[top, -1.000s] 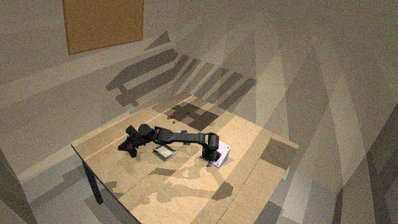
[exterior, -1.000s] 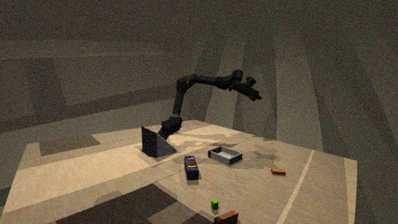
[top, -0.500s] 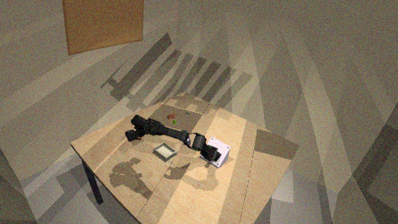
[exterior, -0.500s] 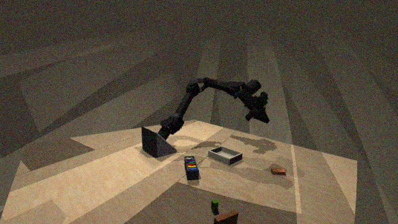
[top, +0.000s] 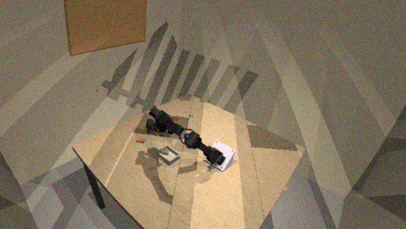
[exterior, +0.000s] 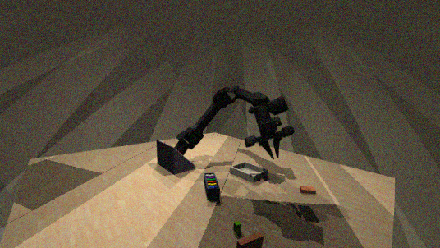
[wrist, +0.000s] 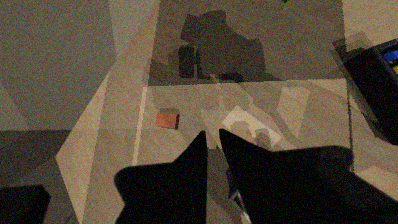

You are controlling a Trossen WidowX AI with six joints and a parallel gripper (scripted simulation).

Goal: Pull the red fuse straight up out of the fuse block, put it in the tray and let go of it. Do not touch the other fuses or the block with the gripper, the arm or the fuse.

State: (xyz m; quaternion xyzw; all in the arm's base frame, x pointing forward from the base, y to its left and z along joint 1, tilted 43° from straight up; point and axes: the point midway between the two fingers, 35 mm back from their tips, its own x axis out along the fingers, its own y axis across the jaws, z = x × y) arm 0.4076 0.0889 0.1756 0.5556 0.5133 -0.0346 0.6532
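My gripper tip is 200 mm to the left of the red fuse, 120 mm past it and 90 mm above it. Also, from my gripper tip: grey tray: 140 mm behind, 120 mm below, 20 mm to the left.
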